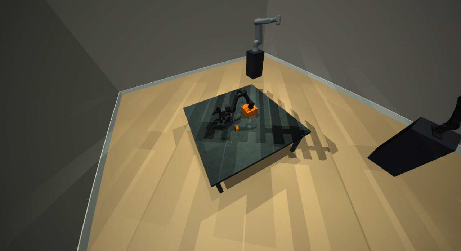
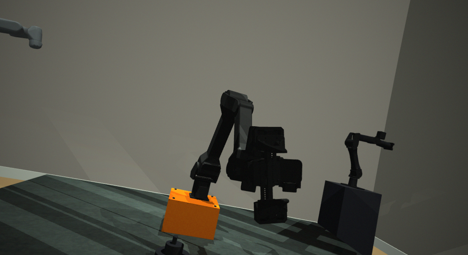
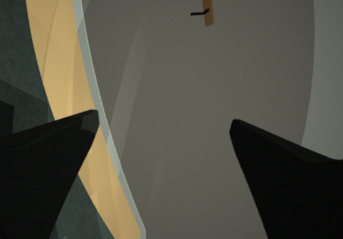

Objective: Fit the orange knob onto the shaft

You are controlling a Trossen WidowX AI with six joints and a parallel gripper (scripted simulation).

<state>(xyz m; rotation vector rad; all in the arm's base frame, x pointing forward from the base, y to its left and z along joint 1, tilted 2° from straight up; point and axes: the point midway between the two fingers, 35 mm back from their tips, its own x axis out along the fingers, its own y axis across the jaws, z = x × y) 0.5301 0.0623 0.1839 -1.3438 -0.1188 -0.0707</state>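
Now: gripper tip 25 cm past the orange knob, 9 cm to the right of it and 25 cm above it. From my gripper tip the other things lie so: round dark pedestal 27 cm behind, 14 cm to the right, 24 cm below.
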